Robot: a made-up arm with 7 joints. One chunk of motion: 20 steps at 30 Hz.
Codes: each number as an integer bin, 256 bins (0 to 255) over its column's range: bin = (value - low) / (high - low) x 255, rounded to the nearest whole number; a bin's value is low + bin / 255 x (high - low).
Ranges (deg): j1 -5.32..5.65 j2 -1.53..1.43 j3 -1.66..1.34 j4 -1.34..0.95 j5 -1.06..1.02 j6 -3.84..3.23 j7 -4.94..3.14
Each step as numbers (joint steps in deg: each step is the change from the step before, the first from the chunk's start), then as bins.
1 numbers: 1.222 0.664 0.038 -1.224 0.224 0.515 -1.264
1 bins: 152 189 144 13 157 157 116
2 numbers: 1.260 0.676 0.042 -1.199 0.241 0.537 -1.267
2 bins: 153 190 145 16 159 158 116
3 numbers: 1.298 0.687 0.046 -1.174 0.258 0.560 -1.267
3 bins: 154 191 145 18 162 159 116
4 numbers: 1.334 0.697 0.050 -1.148 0.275 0.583 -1.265
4 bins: 155 192 145 21 164 160 116
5 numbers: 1.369 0.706 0.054 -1.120 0.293 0.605 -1.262
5 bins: 155 193 146 24 166 160 116
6 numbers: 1.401 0.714 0.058 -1.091 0.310 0.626 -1.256
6 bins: 156 193 146 28 168 161 116
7 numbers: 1.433 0.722 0.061 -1.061 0.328 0.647 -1.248
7 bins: 157 194 146 31 170 162 117
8 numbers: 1.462 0.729 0.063 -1.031 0.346 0.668 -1.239
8 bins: 158 195 146 34 172 163 117
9 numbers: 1.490 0.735 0.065 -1.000 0.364 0.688 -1.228
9 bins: 158 195 147 38 175 163 117
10 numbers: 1.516 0.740 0.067 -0.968 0.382 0.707 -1.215
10 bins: 159 196 147 41 177 164 118
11 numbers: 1.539 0.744 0.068 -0.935 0.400 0.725 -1.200
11 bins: 159 196 147 45 179 165 118
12 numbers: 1.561 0.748 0.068 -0.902 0.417 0.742 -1.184
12 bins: 160 196 147 49 181 165 119
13 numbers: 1.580 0.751 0.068 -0.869 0.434 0.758 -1.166
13 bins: 160 197 147 52 183 166 119
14 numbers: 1.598 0.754 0.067 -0.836 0.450 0.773 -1.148
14 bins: 161 197 147 56 185 166 120
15 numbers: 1.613 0.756 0.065 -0.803 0.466 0.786 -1.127
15 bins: 161 197 147 60 187 167 120
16 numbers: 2.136 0.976 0.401 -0.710 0.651 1.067 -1.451
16 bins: 173 216 175 70 210 177 110
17 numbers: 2.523 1.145 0.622 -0.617 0.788 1.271 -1.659
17 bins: 182 230 194 81 227 184 104
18 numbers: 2.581 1.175 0.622 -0.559 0.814 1.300 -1.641
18 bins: 184 233 194 87 230 185 104
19 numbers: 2.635 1.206 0.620 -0.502 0.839 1.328 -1.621
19 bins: 185 236 194 93 233 186 105
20 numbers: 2.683 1.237 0.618 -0.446 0.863 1.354 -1.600
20 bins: 186 238 194 100 236 187 105
